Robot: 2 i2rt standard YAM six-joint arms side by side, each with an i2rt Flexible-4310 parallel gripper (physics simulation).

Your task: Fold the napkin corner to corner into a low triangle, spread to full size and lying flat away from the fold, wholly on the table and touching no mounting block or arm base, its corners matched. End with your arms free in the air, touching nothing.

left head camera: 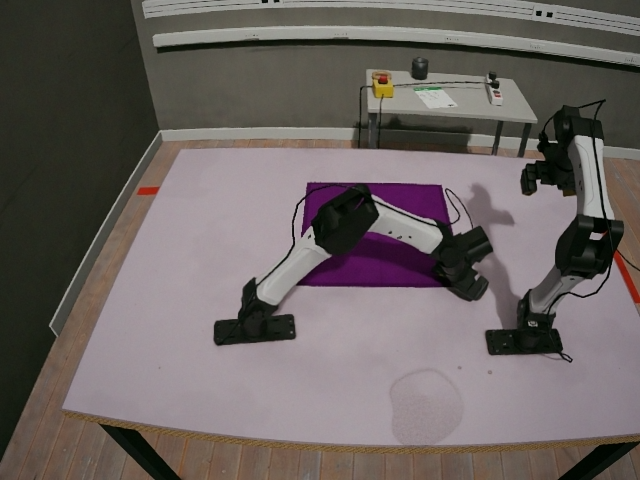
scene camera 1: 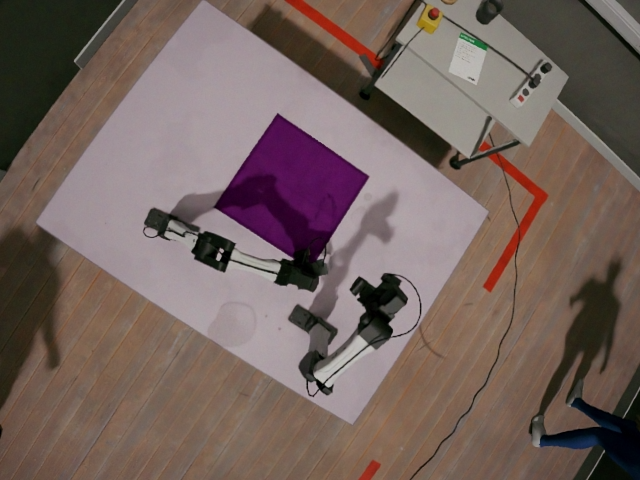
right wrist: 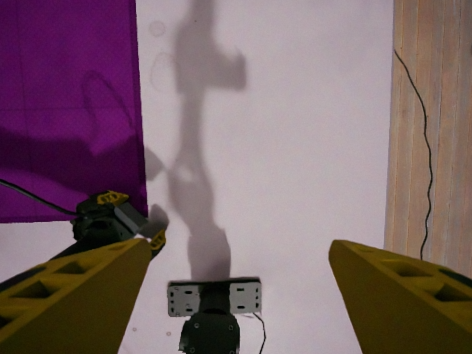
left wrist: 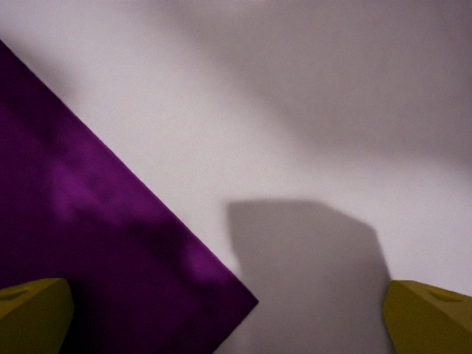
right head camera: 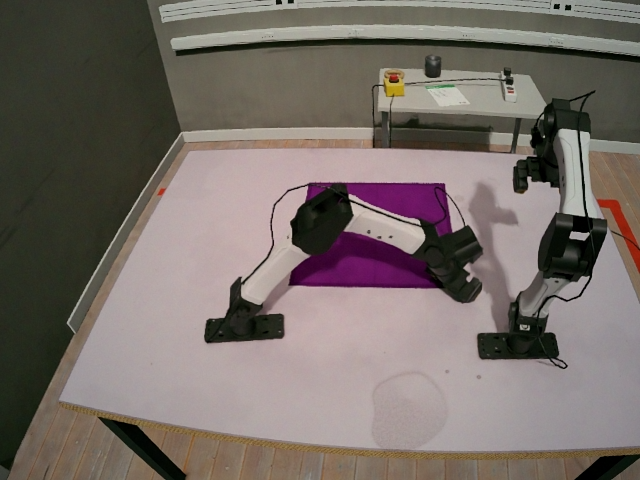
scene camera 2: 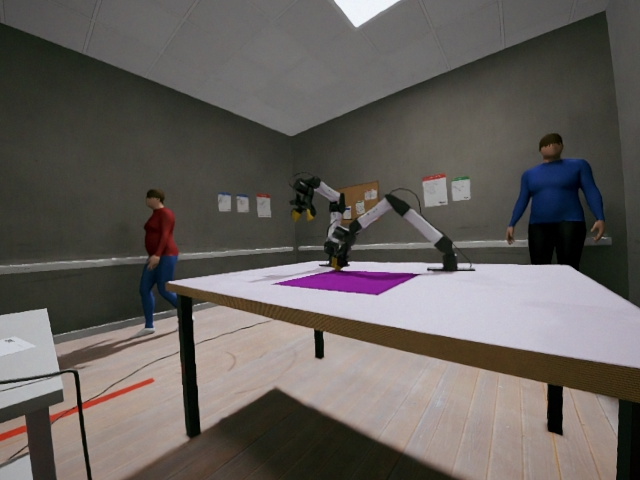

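Observation:
The purple napkin (left head camera: 413, 196) (right head camera: 403, 198) (scene camera 1: 310, 175) (scene camera 2: 356, 283) (right wrist: 60, 60) lies flat and unfolded as a square on the table; my left arm hides part of it in both head views. My left gripper (scene camera 2: 337, 266) (left wrist: 229, 292) (right wrist: 145, 213) is open, low over the napkin's near right corner as the head views show it. In the left wrist view the napkin (left wrist: 125, 250) has this corner between the spread fingers; contact cannot be told. My right gripper (left head camera: 548, 191) (scene camera 2: 302, 214) (right wrist: 239, 247) is open and empty, high above the table at the right of the head views.
The left mounting block (left head camera: 279, 327) (right head camera: 269, 326) and the right mounting block (left head camera: 498, 342) (right head camera: 490, 346) stand nearer the table's front edge than the napkin. My left arm reaches across above the napkin. A grey side table (left head camera: 403, 105) (scene camera 1: 413, 85) stands beyond the back edge.

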